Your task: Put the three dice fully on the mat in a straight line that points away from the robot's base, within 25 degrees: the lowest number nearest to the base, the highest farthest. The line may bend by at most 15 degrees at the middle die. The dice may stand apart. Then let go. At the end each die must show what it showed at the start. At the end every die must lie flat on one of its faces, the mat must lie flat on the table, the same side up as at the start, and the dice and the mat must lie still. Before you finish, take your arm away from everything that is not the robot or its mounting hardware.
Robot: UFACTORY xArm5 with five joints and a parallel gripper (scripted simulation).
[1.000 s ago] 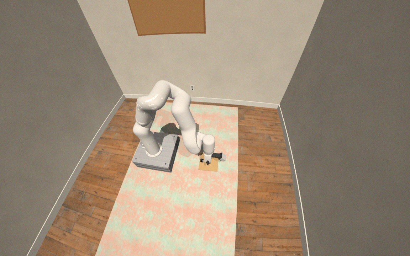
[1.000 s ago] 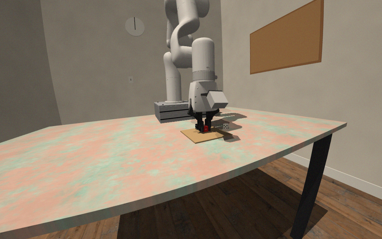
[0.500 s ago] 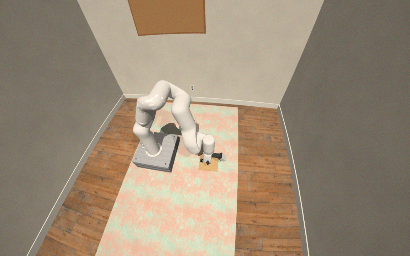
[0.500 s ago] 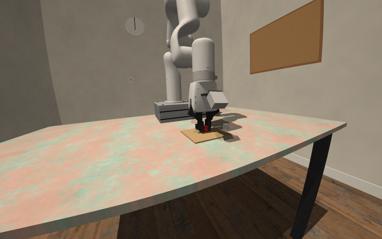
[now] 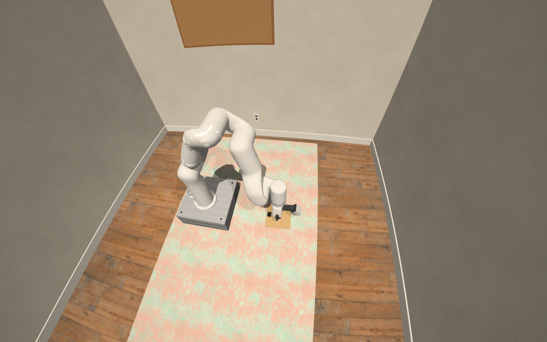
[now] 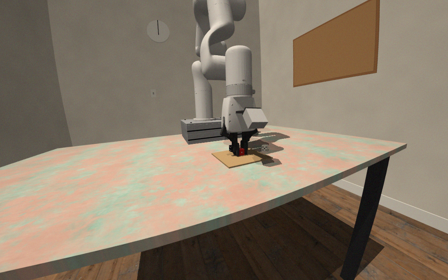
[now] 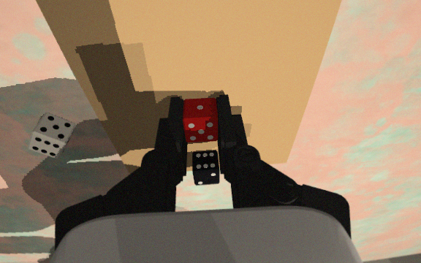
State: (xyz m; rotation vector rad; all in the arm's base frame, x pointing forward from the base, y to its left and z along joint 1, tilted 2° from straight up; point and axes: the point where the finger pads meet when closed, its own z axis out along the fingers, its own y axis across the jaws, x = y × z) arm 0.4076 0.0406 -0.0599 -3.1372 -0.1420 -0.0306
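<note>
Now: hand 10 mm above the red die. Round my hand: black die 50 mm behind, 10 mm to the right, 10 mm below; white die 20 mm behind, 100 mm to the left, 20 mm below; tan mat 20 mm below.
</note>
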